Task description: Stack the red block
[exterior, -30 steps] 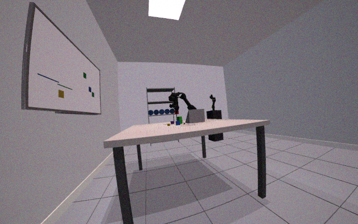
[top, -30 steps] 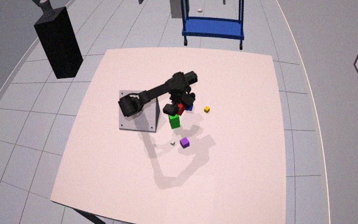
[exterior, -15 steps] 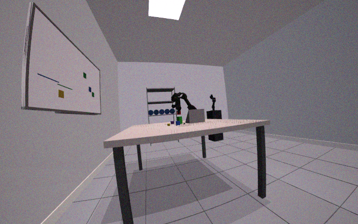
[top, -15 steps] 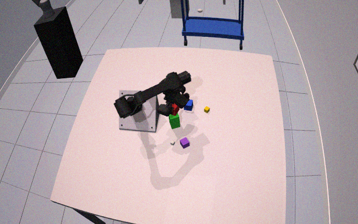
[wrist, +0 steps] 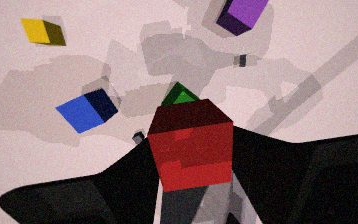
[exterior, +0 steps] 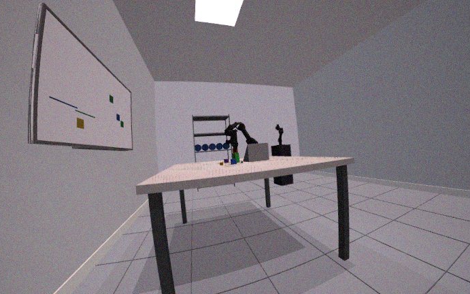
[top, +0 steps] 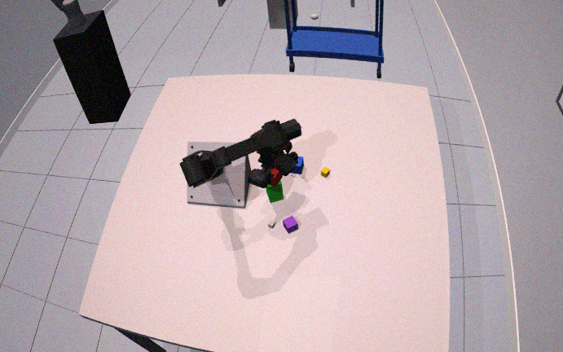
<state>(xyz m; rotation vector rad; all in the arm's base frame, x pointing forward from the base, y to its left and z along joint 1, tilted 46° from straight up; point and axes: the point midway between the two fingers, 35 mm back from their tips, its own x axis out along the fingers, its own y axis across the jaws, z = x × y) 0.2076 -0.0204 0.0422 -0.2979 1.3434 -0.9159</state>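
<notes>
The red block lies 20 mm above my gripper tip. The rest, counted from my gripper tip: small yellow block: 170 mm ahead, 100 mm to the left, 90 mm below; then blue block: 120 mm to the left, 80 mm below, 60 mm ahead; then purple block: 120 mm to the right, 80 mm below, 60 mm ahead.
</notes>
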